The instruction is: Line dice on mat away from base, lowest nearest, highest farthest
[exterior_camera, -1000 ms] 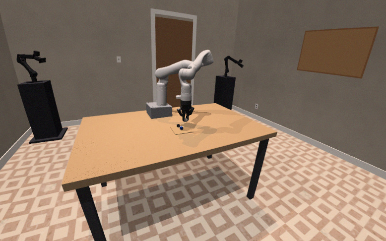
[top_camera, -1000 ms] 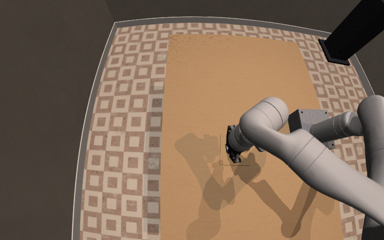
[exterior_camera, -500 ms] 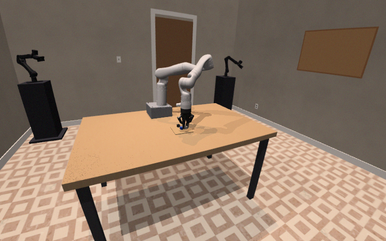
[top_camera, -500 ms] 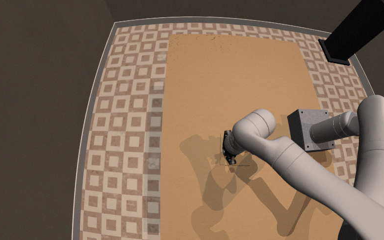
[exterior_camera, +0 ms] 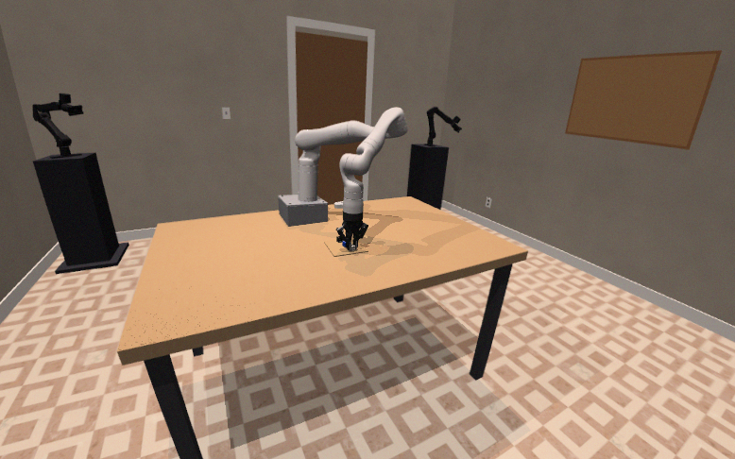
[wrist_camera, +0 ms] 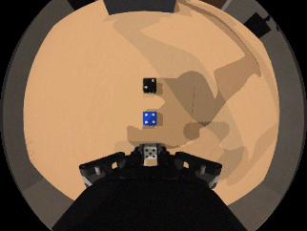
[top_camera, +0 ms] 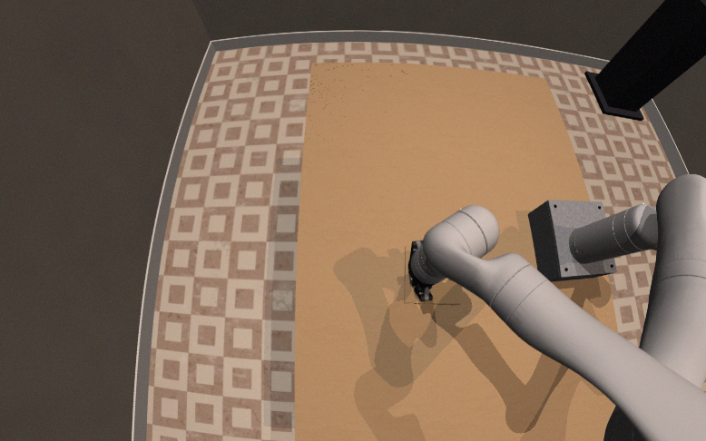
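My hand is 1 cm above the white die. Round my hand: blue die 5 cm behind, 1 cm to the right, 1 cm below; mat 5 cm behind, 3 cm below, 1 cm to the right; black die 10 cm behind, 1 cm to the right, 1 cm below.
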